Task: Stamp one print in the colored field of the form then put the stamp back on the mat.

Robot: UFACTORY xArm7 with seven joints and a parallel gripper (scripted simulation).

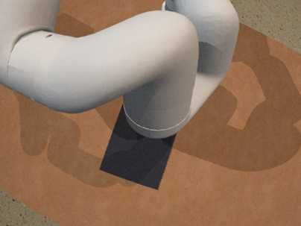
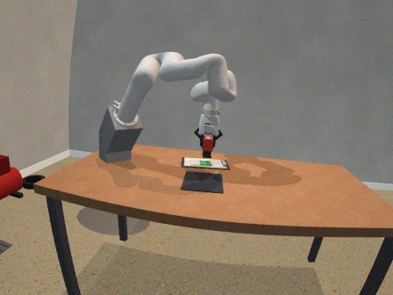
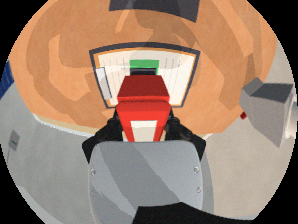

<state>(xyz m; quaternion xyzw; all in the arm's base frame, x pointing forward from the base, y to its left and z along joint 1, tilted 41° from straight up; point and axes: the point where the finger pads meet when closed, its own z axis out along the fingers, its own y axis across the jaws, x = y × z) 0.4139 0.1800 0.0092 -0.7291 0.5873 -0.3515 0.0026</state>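
My gripper is now 2 cm above the red stamp. From my hand the other things lie so: form 1 cm ahead, 1 cm to the left, 10 cm below; dark mat 1 cm behind, 27 cm to the right, 11 cm below.
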